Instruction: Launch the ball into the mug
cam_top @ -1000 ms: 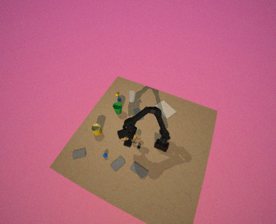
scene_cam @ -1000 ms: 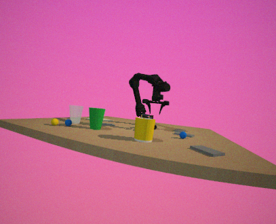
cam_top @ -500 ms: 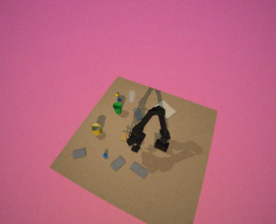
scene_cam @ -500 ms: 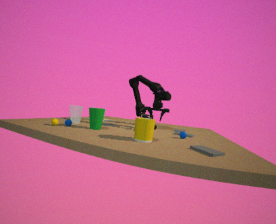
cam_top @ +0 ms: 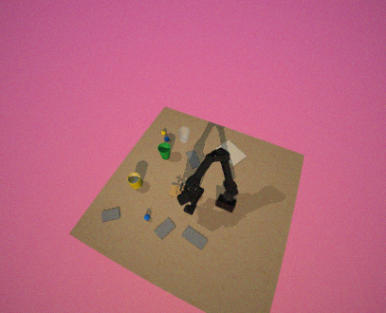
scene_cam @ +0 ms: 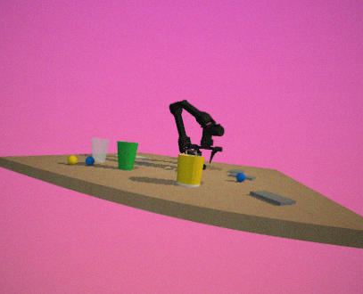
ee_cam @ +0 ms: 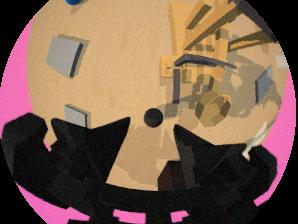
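Right now the small black ball is 2 cm below my gripper tip. Round my gripper tip: yellow mug 45 cm ahead, 1 cm below; green cup 36 cm ahead, 30 cm to the right, 1 cm below; wooden catapult 9 cm ahead, 5 cm to the right, 1 cm above.
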